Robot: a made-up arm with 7 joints. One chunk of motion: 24 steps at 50 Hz.
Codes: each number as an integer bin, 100 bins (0 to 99) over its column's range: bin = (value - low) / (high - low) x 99, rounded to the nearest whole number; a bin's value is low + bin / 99 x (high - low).
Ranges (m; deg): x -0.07..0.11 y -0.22..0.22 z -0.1..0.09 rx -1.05..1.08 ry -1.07..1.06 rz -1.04..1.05
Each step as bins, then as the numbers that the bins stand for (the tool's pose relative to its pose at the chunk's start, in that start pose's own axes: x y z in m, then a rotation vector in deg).
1 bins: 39 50 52 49 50 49
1 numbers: 0.0009 0.0022 -0.0002 0.00 0.01 -0.01
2 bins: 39 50 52 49 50 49
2 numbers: 0.0009 0.0022 -0.0002 0.00 0.01 -0.01
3 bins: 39 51 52 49 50 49
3 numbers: 0.0009 0.0067 -0.0002 0.00 0.01 -0.01
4 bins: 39 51 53 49 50 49
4 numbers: 0.0009 0.0067 0.0017 0.00 0.01 -0.01
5 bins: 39 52 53 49 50 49
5 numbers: 0.0009 0.0111 0.0017 0.00 0.01 -0.01
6 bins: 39 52 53 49 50 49
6 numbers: 0.0009 0.0111 0.0017 0.00 0.01 -0.01
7 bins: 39 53 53 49 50 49
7 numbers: 0.0009 0.0156 0.0017 0.00 0.01 -0.01
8 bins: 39 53 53 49 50 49
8 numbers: 0.0009 0.0156 0.0017 0.00 0.01 -0.01
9 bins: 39 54 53 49 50 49
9 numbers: 0.0009 0.0200 0.0017 0.00 0.01 -0.01
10 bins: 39 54 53 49 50 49
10 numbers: 0.0009 0.0200 0.0017 0.00 0.01 -0.01
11 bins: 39 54 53 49 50 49
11 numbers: 0.0009 0.0200 0.0017 0.00 0.01 -0.01
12 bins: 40 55 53 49 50 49
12 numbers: 0.0027 0.0244 0.0017 0.00 0.01 -0.01
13 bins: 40 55 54 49 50 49
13 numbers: 0.0027 0.0244 0.0036 0.00 0.01 -0.01
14 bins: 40 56 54 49 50 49
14 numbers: 0.0027 0.0289 0.0036 0.00 0.01 -0.01
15 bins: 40 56 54 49 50 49
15 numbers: 0.0027 0.0289 0.0036 0.00 0.01 -0.01
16 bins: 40 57 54 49 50 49
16 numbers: 0.0027 0.0333 0.0036 0.00 0.01 -0.01
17 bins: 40 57 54 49 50 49
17 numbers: 0.0027 0.0333 0.0036 0.00 0.01 -0.01
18 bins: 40 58 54 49 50 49
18 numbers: 0.0027 0.0378 0.0036 0.00 0.01 -0.01
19 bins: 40 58 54 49 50 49
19 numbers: 0.0027 0.0378 0.0036 0.00 0.01 -0.01
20 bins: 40 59 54 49 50 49
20 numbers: 0.0027 0.0422 0.0036 0.00 0.01 -0.01
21 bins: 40 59 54 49 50 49
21 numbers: 0.0027 0.0422 0.0036 0.00 0.01 -0.01
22 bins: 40 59 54 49 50 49
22 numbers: 0.0027 0.0422 0.0036 0.00 0.01 -0.01
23 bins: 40 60 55 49 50 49
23 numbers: 0.0027 0.0467 0.0056 0.00 0.01 -0.01
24 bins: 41 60 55 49 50 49
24 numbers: 0.0045 0.0467 0.0056 0.00 0.01 -0.01
